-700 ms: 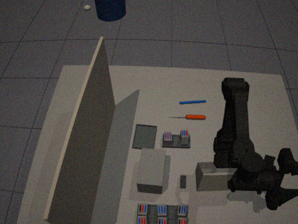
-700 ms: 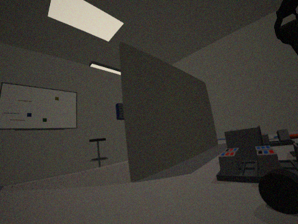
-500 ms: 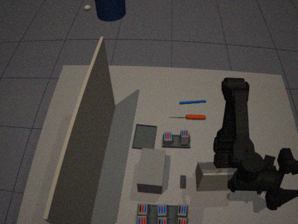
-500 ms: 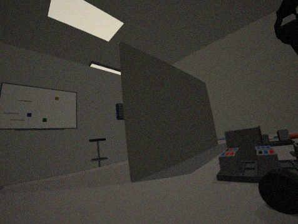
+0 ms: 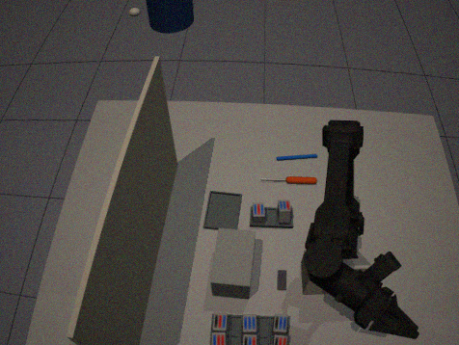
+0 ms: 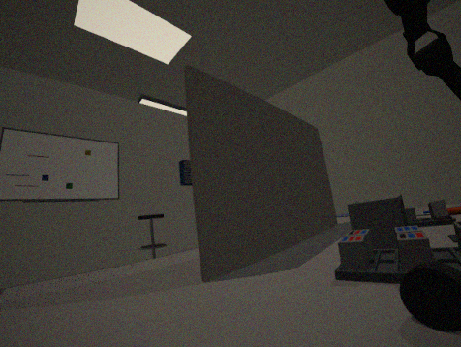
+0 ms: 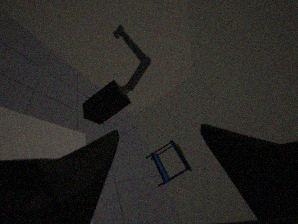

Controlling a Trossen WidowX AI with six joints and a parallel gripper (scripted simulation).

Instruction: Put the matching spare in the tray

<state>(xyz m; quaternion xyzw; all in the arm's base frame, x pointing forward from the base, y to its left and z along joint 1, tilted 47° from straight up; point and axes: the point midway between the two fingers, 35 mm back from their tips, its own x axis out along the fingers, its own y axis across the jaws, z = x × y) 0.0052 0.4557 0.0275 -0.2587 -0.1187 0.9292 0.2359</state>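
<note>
My gripper tip is 26 cm short of the grey spare, 10 cm to the left of it and 43 cm above it. Also, from my gripper tip: rack (20 cm ahead, 49 cm to the right, 46 cm below); tall dark panel (53 cm ahead, 34 cm to the right, 25 cm below); mounted unit (30 cm ahead, 31 cm to the right, 42 cm below).
</note>
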